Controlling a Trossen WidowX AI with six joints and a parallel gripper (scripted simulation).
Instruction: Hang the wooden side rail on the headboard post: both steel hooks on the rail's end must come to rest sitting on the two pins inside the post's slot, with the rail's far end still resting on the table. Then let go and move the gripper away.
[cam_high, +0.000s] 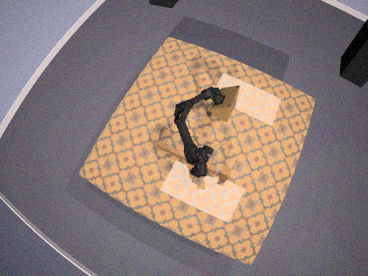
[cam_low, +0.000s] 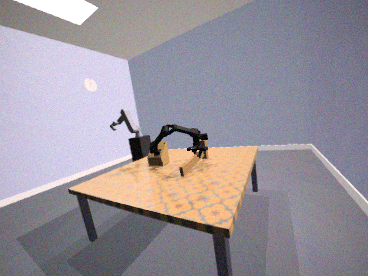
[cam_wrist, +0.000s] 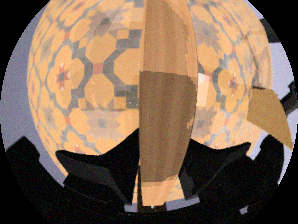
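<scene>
Right now the headboard post is 10 mm ahead of my gripper tip, 150 mm to the left of it and 50 mm above it.
</scene>
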